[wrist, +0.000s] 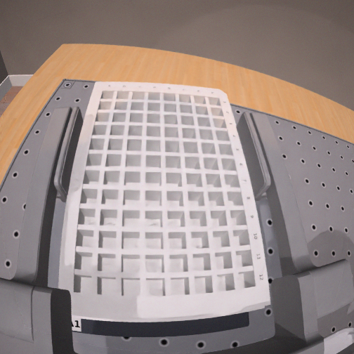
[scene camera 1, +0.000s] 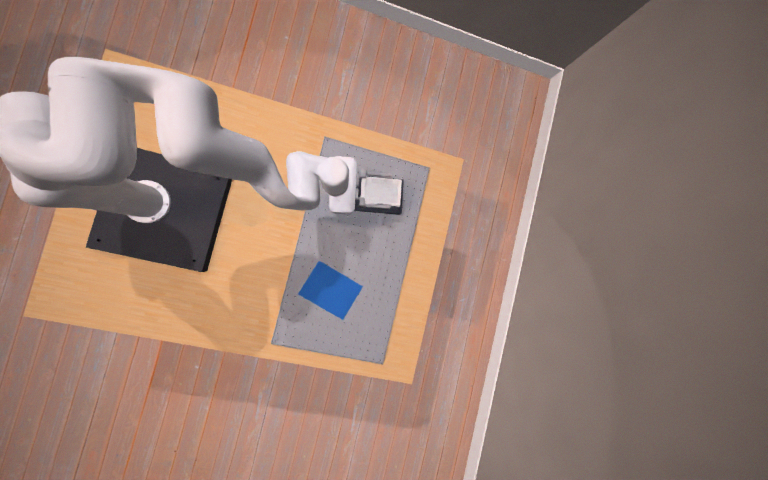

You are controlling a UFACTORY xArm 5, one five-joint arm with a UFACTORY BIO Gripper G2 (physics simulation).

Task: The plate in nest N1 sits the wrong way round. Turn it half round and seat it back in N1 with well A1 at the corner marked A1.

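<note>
The white well plate [scene camera 1: 384, 191] [wrist: 200, 301] is held level above nest N1 [scene camera 1: 380, 211] [wrist: 165, 328], whose dark edge shows below it in both views. In the wrist view, the numbers run down the plate's right side, with 12 at the near end and low numbers at the far end. The nest's A1 label [wrist: 76, 324] shows at the lower left, partly hidden by a gripper part. My gripper [scene camera 1: 371, 193] [wrist: 162, 155] is shut on the plate, one finger along each long side. Most of the nest is hidden under the plate.
A blue rectangle [scene camera 1: 330, 289] lies on the grey perforated board [scene camera 1: 368, 339] [wrist: 325, 180], away from the nest. The board lies on the wooden table [scene camera 1: 431, 254] [wrist: 150, 62]. The arm stands on a black base plate [scene camera 1: 186, 226].
</note>
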